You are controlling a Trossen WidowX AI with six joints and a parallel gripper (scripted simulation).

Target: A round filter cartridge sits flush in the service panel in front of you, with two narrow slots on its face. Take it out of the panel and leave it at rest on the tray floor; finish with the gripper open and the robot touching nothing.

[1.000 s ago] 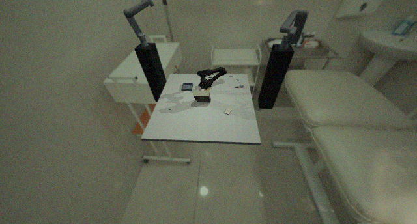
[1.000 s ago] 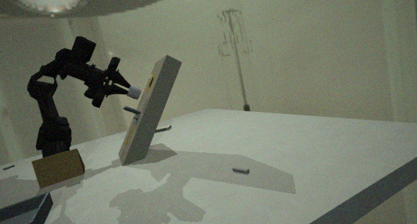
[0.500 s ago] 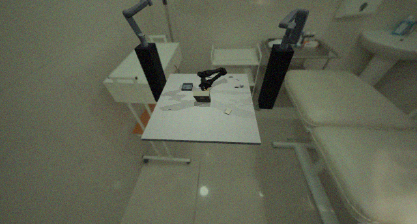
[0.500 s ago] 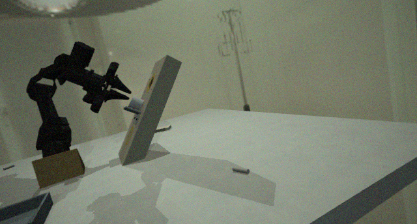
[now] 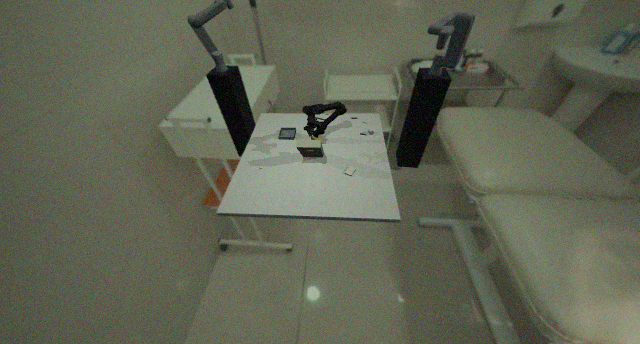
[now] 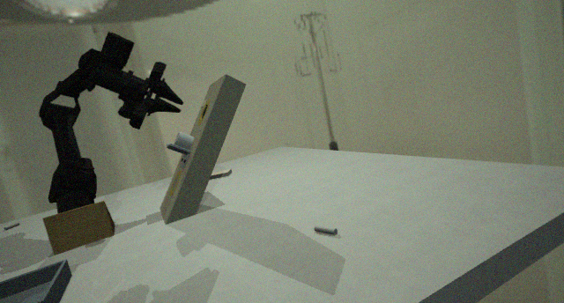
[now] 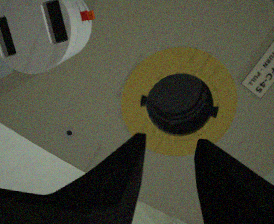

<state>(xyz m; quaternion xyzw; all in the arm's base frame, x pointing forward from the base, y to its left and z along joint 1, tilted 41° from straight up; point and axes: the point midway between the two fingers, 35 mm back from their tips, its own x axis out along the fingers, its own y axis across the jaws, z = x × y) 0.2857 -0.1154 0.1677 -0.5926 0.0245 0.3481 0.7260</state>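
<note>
The round grey filter cartridge lies 2 cm behind my gripper tip and 9 cm below it. From my gripper tip the other things lie so: dark tray 33 cm behind, 31 cm to the right, 26 cm below; beige piece 9 cm ahead, 33 cm to the left, 26 cm below.
</note>
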